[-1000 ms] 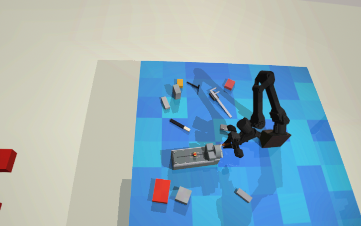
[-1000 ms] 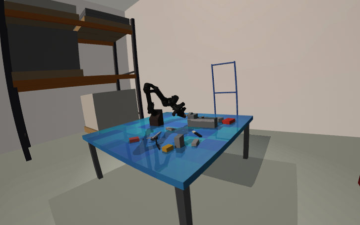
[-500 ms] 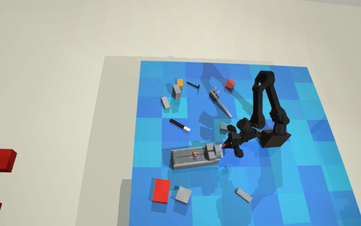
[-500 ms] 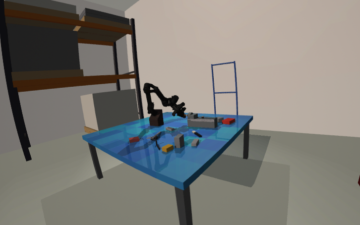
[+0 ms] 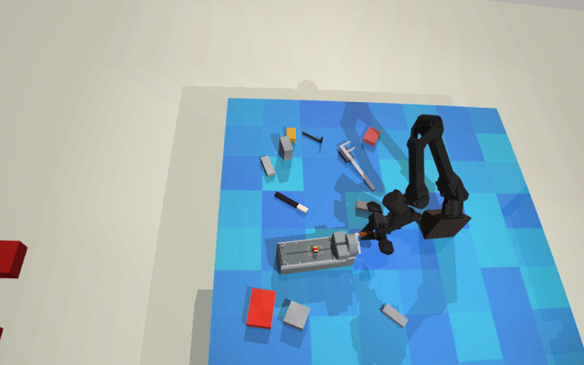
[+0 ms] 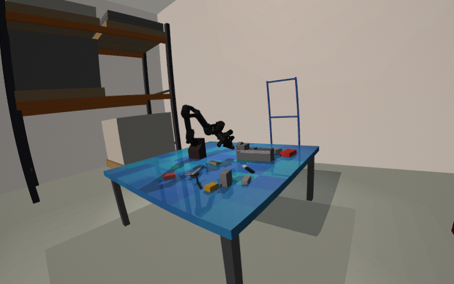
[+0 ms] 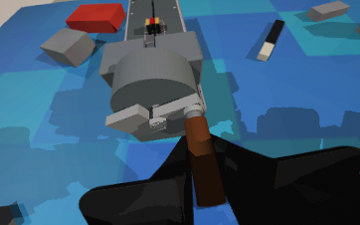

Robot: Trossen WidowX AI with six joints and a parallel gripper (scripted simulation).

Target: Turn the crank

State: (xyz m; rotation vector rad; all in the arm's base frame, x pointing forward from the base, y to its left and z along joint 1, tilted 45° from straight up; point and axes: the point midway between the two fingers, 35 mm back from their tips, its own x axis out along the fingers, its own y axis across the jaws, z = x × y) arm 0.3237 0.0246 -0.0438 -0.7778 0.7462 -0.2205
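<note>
My gripper tip is now 160 mm short of the red pointer and 40 mm to the right of it. From my gripper tip the other things lie so: red block: 150 mm behind, 500 mm to the right, 70 mm below; then brown crank handle: 20 mm behind, 20 mm above; then black key: 90 mm ahead, 490 mm to the right, 70 mm below.
</note>
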